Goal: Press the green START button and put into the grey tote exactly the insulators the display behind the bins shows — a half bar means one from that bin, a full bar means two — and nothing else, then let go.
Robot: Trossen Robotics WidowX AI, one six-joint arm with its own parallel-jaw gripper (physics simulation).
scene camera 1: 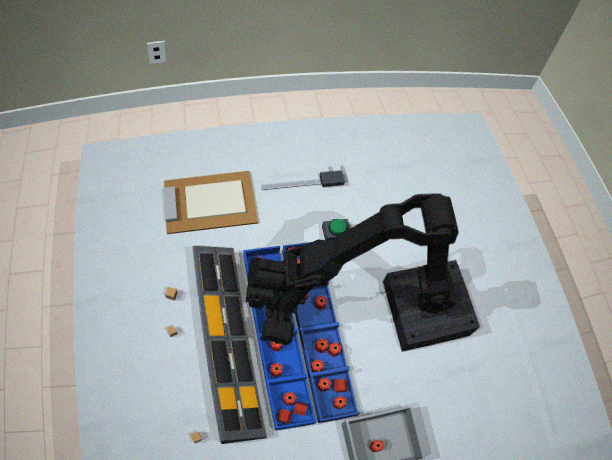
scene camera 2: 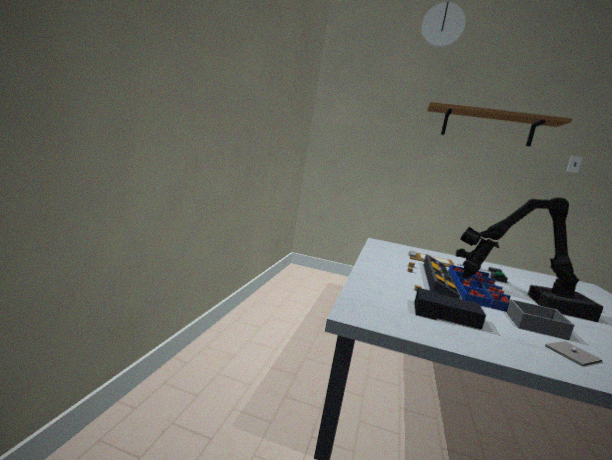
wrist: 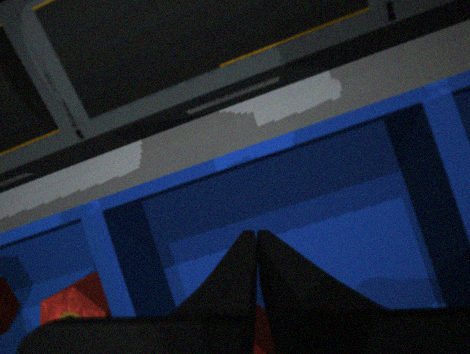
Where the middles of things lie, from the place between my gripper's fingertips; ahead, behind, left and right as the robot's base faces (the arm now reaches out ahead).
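Relative to the grey tote (scene camera 1: 395, 427), my gripper is 33 cm to the right, 20 cm past and 2 cm below. Grey caliper (scene camera 1: 330, 178): 39 cm to the right of my gripper and 14 cm behind it. Dark block (scene camera 2: 428, 304): 46 cm to the left of my gripper, 10 cm ahead of it and 2 cm above it.
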